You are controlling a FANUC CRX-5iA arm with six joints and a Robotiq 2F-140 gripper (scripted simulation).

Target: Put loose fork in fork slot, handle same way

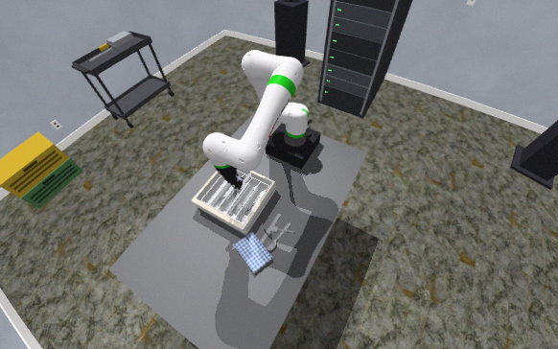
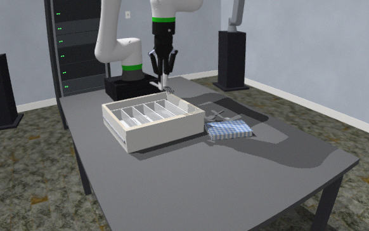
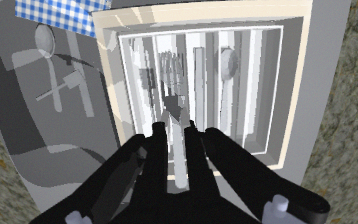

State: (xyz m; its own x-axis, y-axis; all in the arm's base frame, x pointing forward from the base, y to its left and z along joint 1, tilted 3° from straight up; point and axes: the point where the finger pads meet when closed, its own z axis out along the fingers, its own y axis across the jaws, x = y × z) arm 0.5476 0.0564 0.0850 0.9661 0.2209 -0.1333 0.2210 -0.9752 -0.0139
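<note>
Right now my hand is 16 cm above the cream cutlery tray, 6 cm to the left of it and 1 cm past it. Round my hand: blue checked napkin (24 cm to the left, 20 cm below, 15 cm ahead).
</note>
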